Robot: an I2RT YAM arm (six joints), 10 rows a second.
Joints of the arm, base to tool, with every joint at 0 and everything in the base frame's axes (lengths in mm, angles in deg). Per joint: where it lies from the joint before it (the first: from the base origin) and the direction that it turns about. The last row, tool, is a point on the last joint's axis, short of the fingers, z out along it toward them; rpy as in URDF.
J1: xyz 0 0 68 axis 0 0 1
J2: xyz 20 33.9 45.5 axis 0 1 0
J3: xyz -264 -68.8 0 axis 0 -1 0
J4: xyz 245 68.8 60 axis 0 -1 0
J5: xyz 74 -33.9 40.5 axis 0 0 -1
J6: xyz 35.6 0 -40.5 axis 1 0 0
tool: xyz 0 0 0 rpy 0 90 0
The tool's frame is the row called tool.
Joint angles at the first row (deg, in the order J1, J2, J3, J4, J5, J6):
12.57, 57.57, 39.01, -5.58, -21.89, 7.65
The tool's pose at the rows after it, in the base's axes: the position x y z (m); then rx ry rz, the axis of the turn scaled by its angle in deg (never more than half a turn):
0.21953 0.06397 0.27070 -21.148 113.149 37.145
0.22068 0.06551 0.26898 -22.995 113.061 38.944
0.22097 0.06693 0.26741 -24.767 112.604 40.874
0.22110 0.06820 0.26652 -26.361 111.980 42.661
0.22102 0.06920 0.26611 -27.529 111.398 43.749
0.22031 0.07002 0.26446 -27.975 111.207 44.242
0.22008 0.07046 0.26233 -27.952 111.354 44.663
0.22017 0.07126 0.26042 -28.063 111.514 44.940
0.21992 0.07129 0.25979 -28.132 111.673 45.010
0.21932 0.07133 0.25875 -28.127 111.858 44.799
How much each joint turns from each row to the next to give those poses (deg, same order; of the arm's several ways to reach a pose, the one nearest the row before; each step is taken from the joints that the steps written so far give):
-0.02, 0.37, -0.09, 0.50, -2.59, -0.27
0.02, 0.65, -0.01, 0.29, -2.10, -0.52
0.03, 0.37, -0.24, 0.60, -2.14, -0.36
0.04, 0.28, -0.20, 0.65, -1.97, -0.26
0.08, 0.13, -0.16, 0.53, -1.25, -0.25
0.19, -0.04, -0.45, 0.50, -0.39, 0.01
0.09, 0.08, -0.41, 0.40, -0.19, 0.24
0.18, 0.20, -0.29, 0.33, -0.07, 0.10
0.01, -0.01, -0.08, -0.12, -0.07, -0.05
0.08, -0.10, -0.21, -0.08, 0.23, -0.10

